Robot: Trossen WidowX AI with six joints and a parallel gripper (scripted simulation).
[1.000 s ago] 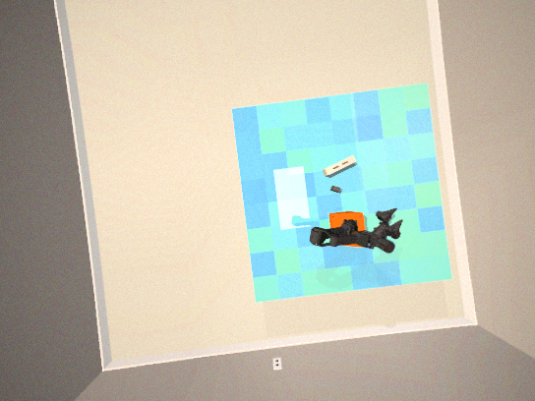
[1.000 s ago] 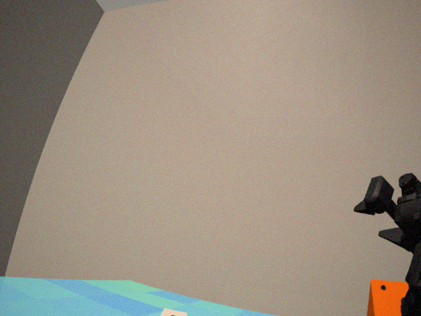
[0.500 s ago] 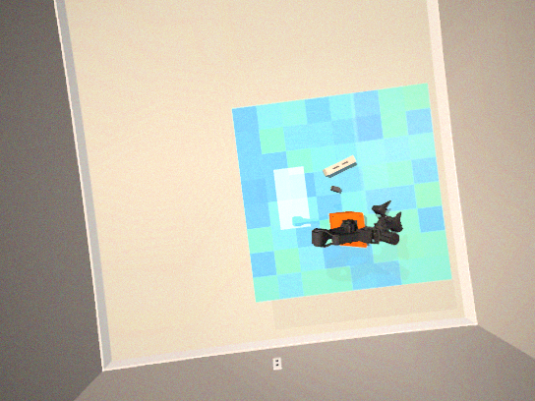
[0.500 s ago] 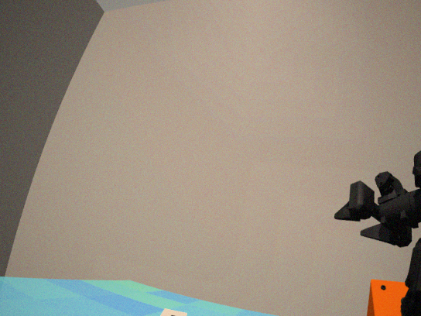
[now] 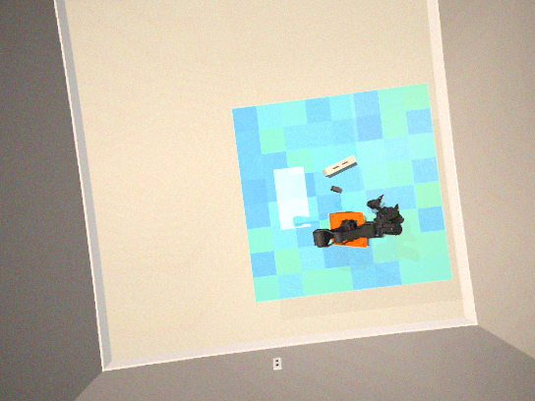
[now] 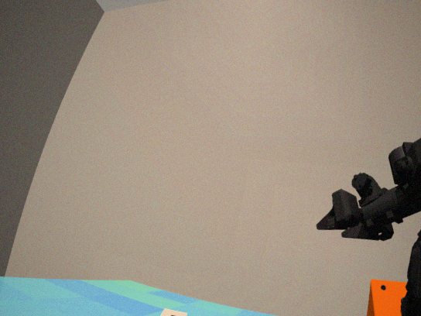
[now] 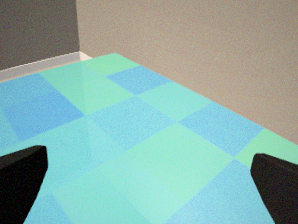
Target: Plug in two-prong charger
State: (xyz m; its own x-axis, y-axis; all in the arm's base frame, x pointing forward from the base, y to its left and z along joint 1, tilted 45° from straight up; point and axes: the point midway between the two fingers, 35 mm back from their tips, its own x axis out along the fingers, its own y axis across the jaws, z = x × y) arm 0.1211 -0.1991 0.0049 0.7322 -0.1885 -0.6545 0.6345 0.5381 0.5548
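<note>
The dark grey charger is 9 cm ahead of my gripper tip, 21 cm to the left of it and 24 cm below it.
</note>
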